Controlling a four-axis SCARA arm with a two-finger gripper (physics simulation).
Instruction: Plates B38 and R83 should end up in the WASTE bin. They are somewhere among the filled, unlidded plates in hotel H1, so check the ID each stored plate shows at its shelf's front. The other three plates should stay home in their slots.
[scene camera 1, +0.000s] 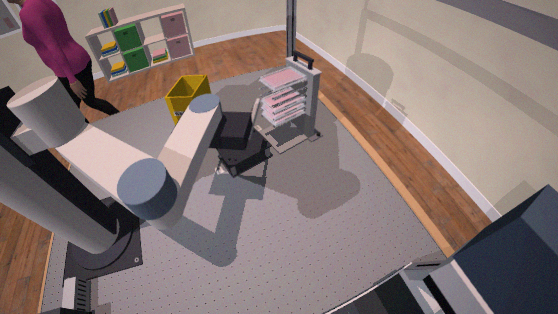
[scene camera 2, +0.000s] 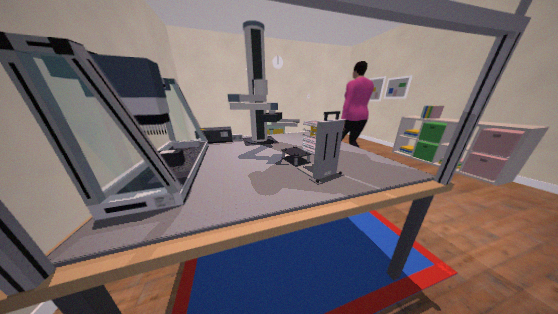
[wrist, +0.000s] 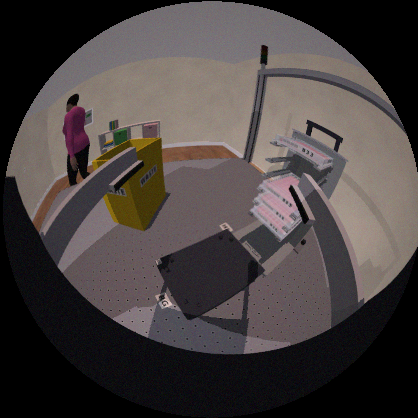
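Where they show: gripper, fingertip midpoint: (scene camera 1: 230, 100) (scene camera 2: 298, 122) (wrist: 215, 161); arm's base, link origin: (scene camera 1: 104, 235) (scene camera 2: 259, 141).
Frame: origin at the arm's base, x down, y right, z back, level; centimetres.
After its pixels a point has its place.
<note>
Hotel H1 (scene camera 1: 312, 102) {x -18.5, y -11.7, z -82.6 cm} (scene camera 2: 327, 152) {x -15.0, y -17.3, z -83.8 cm} (wrist: 338, 172) {x -26.0, y -12.2, z -81.9 cm} stands upright with several shelves. Its top plate (scene camera 1: 283, 79) {x -27.8, y -14.9, z -73.4 cm} (wrist: 306, 150) {x -27.6, y -14.1, z -68.5 cm} is pink and shows an ID that looks like B33. Below a gap, three pink plates (wrist: 275, 210) {x -16.4, y -15.0, z -68.3 cm} sit in a close stack of slots; their front IDs are too small and grainy to read surely. The yellow WASTE bin (scene camera 1: 176, 104) {x -18.1, y -33.0, z -38.3 cm} (wrist: 136, 207) {x -9.3, y -29.7, z -45.0 cm} stands to the left of the hotel in the wrist view; its inside floor is hidden. My gripper (wrist: 215, 161) {x -25.2, y -14.5, z -56.3 cm} (scene camera 2: 292, 121) {x -25.2, y -14.5, z -56.3 cm} is open and empty, above the dark platform, facing between bin and hotel.
A low black platform (scene camera 1: 252, 159) {x -1.8, y -10.0, z -59.3 cm} (scene camera 2: 296, 155) {x -7.3, y -10.4, z -64.0 cm} (wrist: 210, 275) {x -7.3, y -11.6, z -56.6 cm} stands in front of the hotel. A frame post (wrist: 255, 115) {x -29.7, y -68.7, z -100.8 cm} rises behind. A person in a pink top (scene camera 1: 55, 40) (scene camera 2: 358, 97) (wrist: 76, 132) is beyond the table. A glass-sided machine (scene camera 2: 130, 100) {x -38.2, y 53.6, z -78.6 cm} stands at the table's other end.
</note>
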